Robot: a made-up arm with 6 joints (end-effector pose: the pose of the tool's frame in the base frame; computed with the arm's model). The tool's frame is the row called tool.
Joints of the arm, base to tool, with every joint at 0 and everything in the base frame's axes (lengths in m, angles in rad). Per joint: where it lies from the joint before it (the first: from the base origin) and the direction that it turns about. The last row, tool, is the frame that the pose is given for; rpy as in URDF.
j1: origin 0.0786 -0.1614 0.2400 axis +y
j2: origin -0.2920 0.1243 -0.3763 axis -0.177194 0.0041 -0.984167
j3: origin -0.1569 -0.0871 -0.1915 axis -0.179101 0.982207 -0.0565
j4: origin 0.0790 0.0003 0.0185 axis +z
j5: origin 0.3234 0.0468 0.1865 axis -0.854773 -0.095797 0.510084
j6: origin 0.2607 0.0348 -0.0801 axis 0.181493 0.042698 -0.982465
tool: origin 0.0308 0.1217 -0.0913 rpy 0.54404 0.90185 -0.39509
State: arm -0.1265 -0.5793 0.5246 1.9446 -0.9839 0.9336
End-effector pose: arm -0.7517 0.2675 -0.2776 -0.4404 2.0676 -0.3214
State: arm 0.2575 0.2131 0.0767 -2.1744 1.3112 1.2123
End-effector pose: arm -0.8024 -0.6877 -0.0799 0.5110 0.6447 2.9303
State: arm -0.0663 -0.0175 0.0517 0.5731 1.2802 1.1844
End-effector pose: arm 0.2206 0.3792 -0.3664 0.3579 -0.0326 -0.3325
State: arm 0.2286 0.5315 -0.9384 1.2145 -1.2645 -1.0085
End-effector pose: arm -0.2661 0.5063 -0.0580 0.4205 0.7640 0.7497
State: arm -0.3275 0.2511 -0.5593 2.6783 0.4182 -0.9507
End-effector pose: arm -0.4165 0.0914 -0.7715 -2.2485 -0.1438 1.7172
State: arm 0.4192 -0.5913 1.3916 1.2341 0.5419 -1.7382
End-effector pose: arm -0.8247 0.2100 -0.2811 -0.1431 -0.8429 -2.6289
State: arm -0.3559 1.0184 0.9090 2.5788 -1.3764 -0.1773
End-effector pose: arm -0.1182 0.4680 -0.0203 1.1773 2.2651 0.7367
